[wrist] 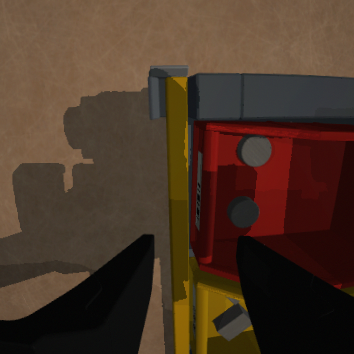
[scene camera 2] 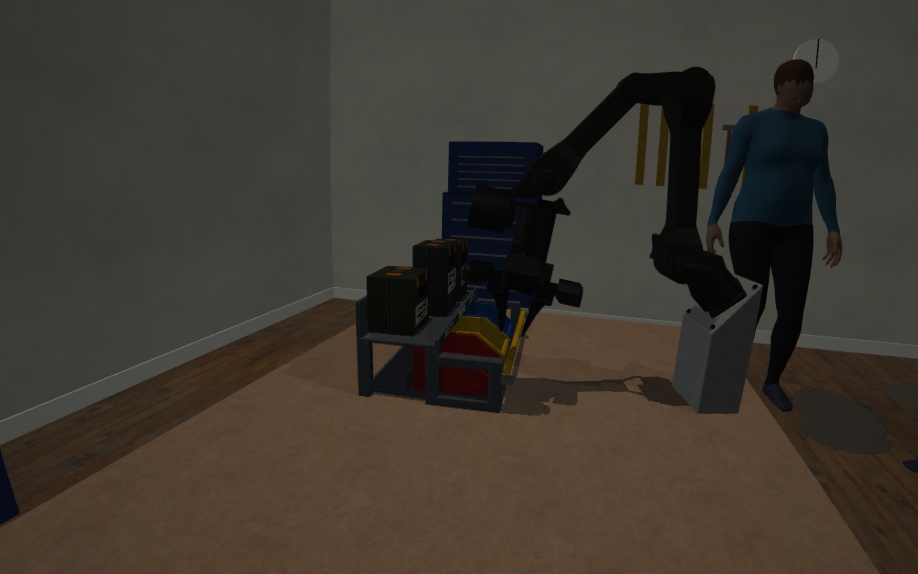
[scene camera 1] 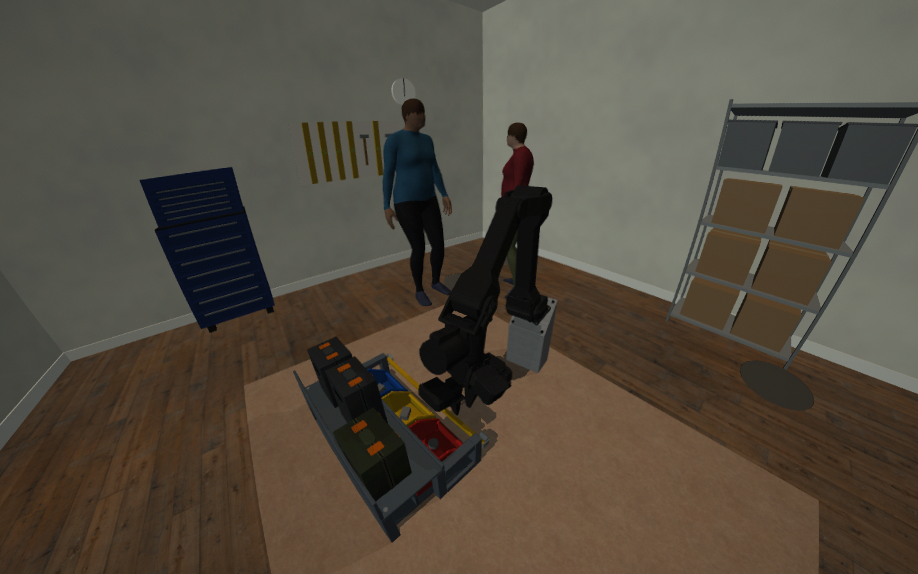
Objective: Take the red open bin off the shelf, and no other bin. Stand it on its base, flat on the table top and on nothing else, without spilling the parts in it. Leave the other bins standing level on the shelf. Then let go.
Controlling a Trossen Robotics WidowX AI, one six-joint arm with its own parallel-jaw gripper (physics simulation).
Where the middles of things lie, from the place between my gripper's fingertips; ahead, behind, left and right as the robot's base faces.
The yellow bin [scene camera 2: 482, 327] is 120 mm ahead of my hand, 90 mm to the right of it and 70 mm below it. Also, from my hand: red open bin [scene camera 1: 425, 429]: 90 mm ahead, 10 mm to the left, 70 mm below; green case [scene camera 1: 378, 455]: 190 mm ahead, 50 mm to the left, 40 mm above.
